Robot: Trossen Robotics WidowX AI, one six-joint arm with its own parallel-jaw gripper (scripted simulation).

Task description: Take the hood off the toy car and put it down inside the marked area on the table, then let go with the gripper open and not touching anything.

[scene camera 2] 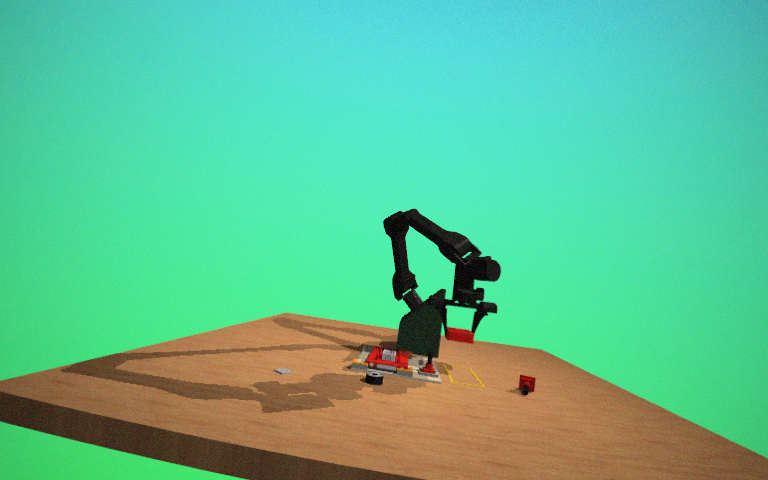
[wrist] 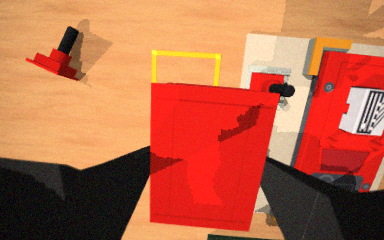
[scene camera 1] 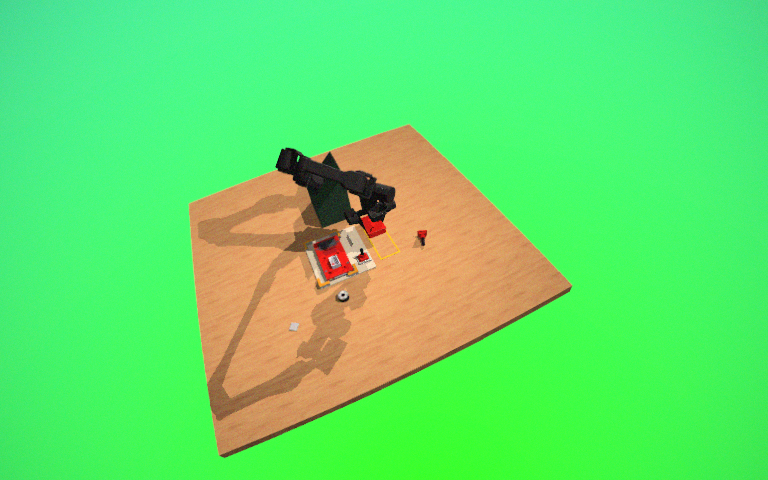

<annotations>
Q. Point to a red hood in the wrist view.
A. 208, 144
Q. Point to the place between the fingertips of my gripper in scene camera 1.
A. At 373, 225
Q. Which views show my gripper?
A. Scene camera 2, the wrist view and scene camera 1: all of them.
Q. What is my gripper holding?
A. A red hood.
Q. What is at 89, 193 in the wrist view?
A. My gripper.
</annotations>
